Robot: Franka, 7 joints.
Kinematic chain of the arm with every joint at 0, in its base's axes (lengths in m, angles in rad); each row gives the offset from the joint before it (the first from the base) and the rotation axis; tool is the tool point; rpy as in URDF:
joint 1: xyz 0 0 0.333 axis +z
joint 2: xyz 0 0 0 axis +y
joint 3: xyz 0 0 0.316 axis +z
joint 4: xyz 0.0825 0 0 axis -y
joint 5: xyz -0.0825 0 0.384 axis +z
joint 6: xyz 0 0 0 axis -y
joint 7: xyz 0.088 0 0 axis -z
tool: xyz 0 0 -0.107 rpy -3.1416 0 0
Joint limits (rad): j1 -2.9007..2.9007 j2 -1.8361..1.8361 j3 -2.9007..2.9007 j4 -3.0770..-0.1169 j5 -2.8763..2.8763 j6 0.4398..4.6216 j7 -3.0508..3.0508
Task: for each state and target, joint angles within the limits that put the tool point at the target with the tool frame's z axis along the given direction. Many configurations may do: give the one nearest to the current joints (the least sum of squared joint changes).
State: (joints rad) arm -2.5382 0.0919 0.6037 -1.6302 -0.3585 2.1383 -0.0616
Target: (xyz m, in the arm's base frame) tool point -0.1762 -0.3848 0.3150 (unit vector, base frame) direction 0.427 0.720 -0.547
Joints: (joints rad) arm -2.5921 0.1443 0.5828 -2.1661 0.0347 1.3005 -0.0616
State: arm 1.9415 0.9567 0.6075 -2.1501 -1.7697 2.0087 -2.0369
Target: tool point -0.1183 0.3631 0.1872 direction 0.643 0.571 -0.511
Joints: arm 1.6337 0.1074 0.3493 -2.6725 -1.6618 2.1465 -2.0369
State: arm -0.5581 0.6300 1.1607 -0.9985 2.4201 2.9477 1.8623
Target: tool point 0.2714 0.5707 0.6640 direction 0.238 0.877 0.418
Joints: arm -0.0974 0.4314 1.4919 -1.5185 2.8763 2.7190 1.8623
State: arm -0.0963 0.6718 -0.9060 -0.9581 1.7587 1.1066 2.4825
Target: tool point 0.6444 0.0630 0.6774 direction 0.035 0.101 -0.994
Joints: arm 0.5905 0.7925 -1.4597 -0.6691 1.0798 1.0625 2.4825
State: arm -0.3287 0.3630 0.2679 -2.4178 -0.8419 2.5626 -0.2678
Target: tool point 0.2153 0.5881 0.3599 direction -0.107 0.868 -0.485
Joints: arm 0.2465 0.6905 0.9698 -2.0321 -0.8597 3.3642 -0.2678
